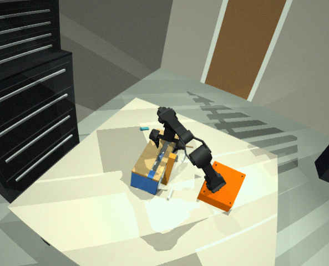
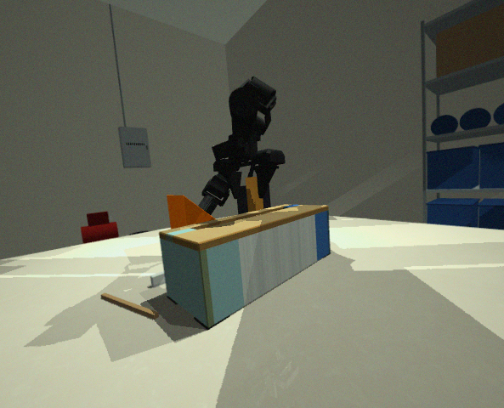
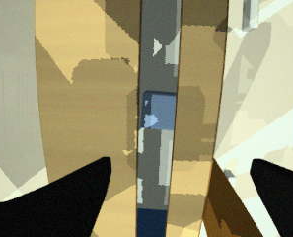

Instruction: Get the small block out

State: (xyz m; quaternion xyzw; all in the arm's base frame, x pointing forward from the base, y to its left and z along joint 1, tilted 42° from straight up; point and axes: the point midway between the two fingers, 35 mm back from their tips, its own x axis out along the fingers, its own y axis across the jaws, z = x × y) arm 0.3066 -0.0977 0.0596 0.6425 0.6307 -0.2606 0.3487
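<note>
The blue block lies 8 cm below my gripper tip, 2 cm to the right of it and 1 cm ahead of it. From my gripper tip the other things lie so: thin wooden stick: 27 cm to the right, 16 cm below, 4 cm behind; then long box: 11 cm below, 1 cm to the right; then orange plank: 7 cm to the left, 6 cm below, 6 cm behind.
</note>
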